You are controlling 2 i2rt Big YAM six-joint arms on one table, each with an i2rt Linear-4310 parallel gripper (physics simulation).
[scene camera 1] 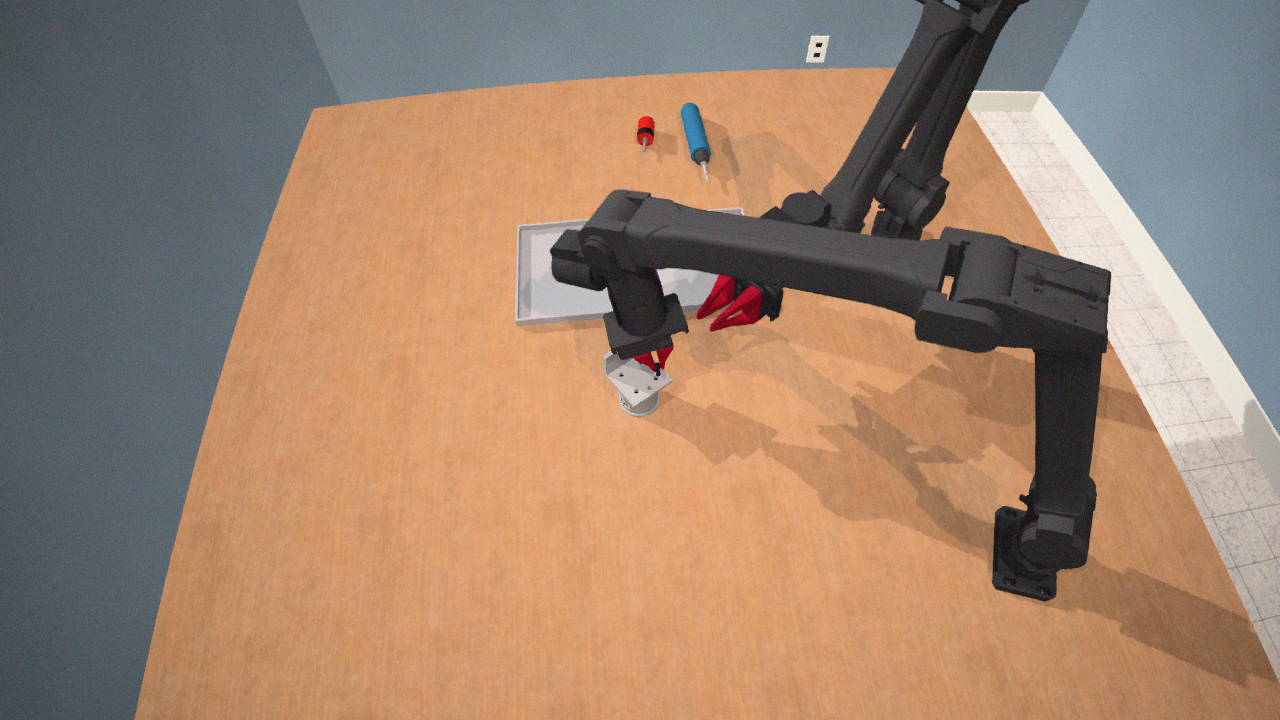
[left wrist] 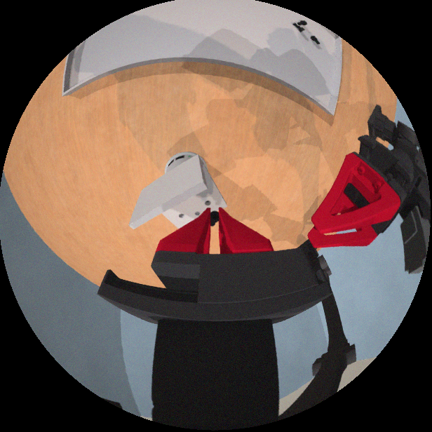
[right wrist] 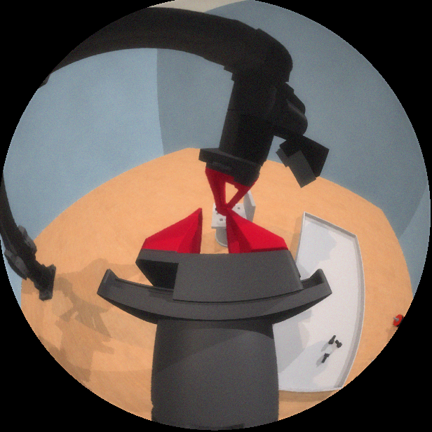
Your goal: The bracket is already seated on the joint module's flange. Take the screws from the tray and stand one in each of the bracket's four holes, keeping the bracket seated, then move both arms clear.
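Where they show: left gripper, fingertip midpoint: (scene camera 1: 658,367); right gripper, fingertip midpoint: (scene camera 1: 704,322); left arm's base at its link origin: (scene camera 1: 1022,554).
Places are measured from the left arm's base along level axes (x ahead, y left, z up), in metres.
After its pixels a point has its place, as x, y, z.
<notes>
The grey bracket (scene camera 1: 637,383) @[0.590, -0.074, 0.066] sits on the round joint module, just in front of the grey tray (scene camera 1: 573,277). In the left wrist view the bracket (left wrist: 181,193) shows empty holes on its plate. My left gripper (scene camera 1: 655,360) @[0.566, -0.096, 0.086] points down at the bracket's right edge and is shut on a small dark screw (left wrist: 214,217). My right gripper (scene camera 1: 733,302) hovers to the right, by the tray's front corner, nearly shut and empty; its fingers (right wrist: 213,231) show nothing between them. Loose screws (right wrist: 331,347) lie in the tray (right wrist: 322,301).
A red screwdriver (scene camera 1: 645,129) @[0.763, -0.673, 0.034] and a blue screwdriver (scene camera 1: 695,132) @[0.660, -0.685, 0.040] lie at the back of the table. The left arm's long link crosses over the tray. The right arm comes down from the back right.
</notes>
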